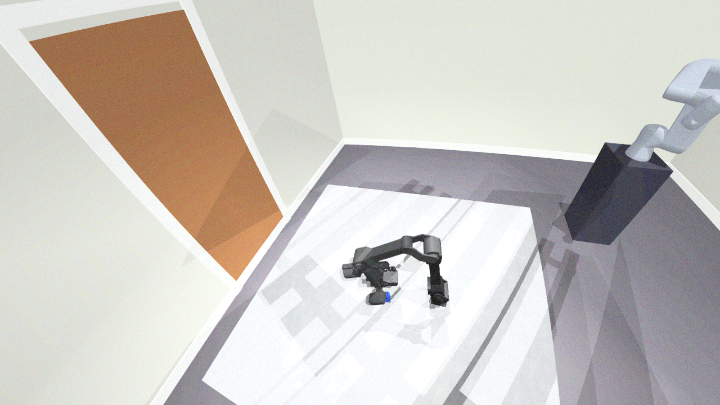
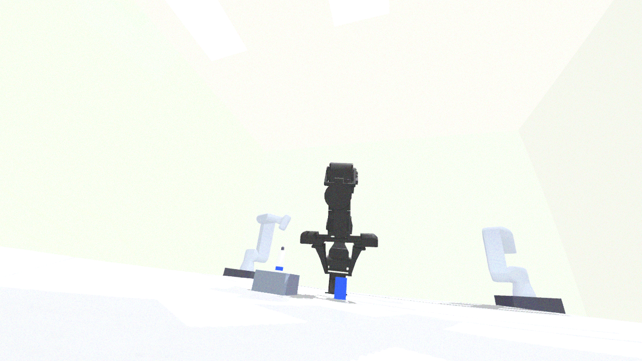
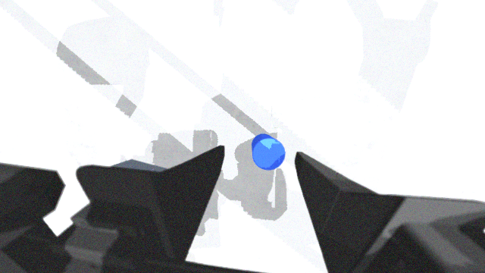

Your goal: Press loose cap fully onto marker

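Now: the blue cap 3 cm below my gripper tip and 1 cm to the left of it. Round my gripper tip: blue marker band 11 cm to the right, 9 cm ahead; then grey holder block 11 cm to the right, 9 cm ahead, 3 cm below.
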